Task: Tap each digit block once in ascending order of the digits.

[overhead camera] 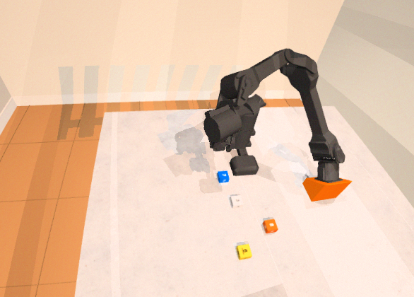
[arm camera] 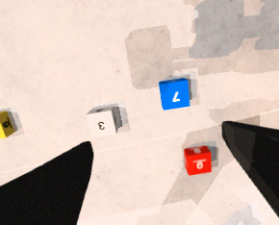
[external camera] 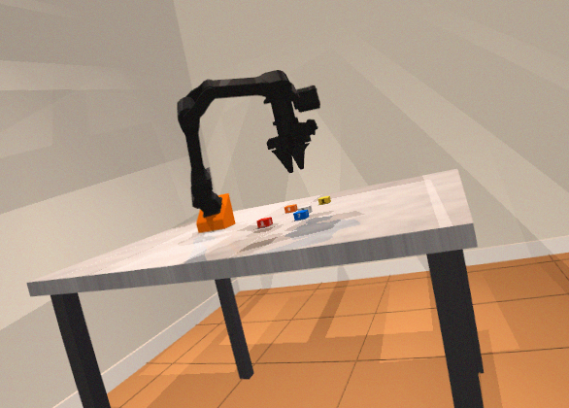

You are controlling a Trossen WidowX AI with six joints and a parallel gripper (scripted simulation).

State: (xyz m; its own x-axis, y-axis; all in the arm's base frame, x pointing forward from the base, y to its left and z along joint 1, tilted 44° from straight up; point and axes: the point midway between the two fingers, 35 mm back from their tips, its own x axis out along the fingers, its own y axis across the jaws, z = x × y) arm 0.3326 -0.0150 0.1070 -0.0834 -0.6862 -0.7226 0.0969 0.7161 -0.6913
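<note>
My gripper tip is 2 cm past the white block, 6 cm to the right of it and 12 cm above it. Also, from my gripper tip: orange block 9 cm behind, 16 cm to the left, 12 cm below; then blue block 1 cm behind, 3 cm to the right, 12 cm below; then red block 11 cm behind, 5 cm to the right, 12 cm below.
</note>
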